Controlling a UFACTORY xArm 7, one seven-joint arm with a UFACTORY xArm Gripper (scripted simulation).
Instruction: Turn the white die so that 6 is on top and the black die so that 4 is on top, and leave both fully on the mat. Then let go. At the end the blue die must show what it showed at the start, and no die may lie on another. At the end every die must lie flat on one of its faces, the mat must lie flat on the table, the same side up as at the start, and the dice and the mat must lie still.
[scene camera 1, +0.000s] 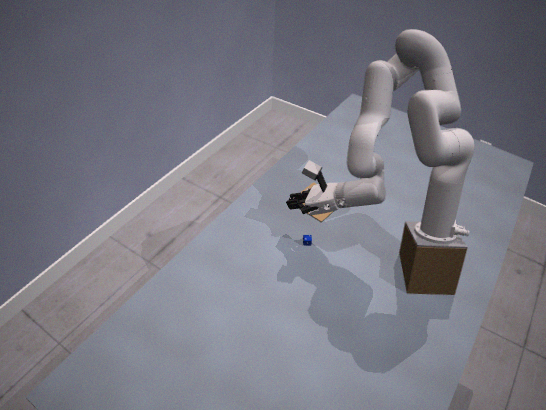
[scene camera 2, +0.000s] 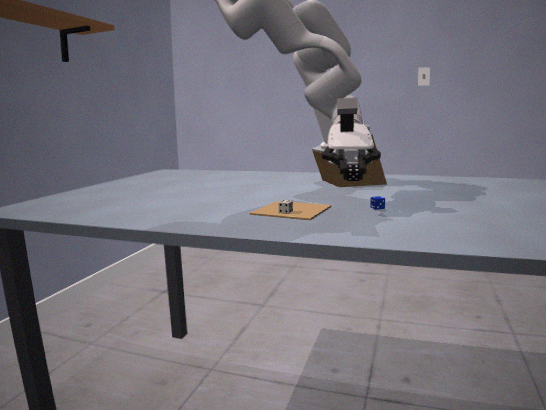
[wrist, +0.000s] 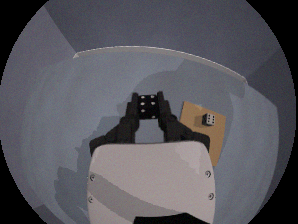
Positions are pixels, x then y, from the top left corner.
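Labels:
Scene camera 1 shows my gripper (289, 201). Scene camera 2 and the wrist view show my gripper as well: my gripper (scene camera 2: 340, 152) and my gripper (wrist: 174, 130) are the same spot.

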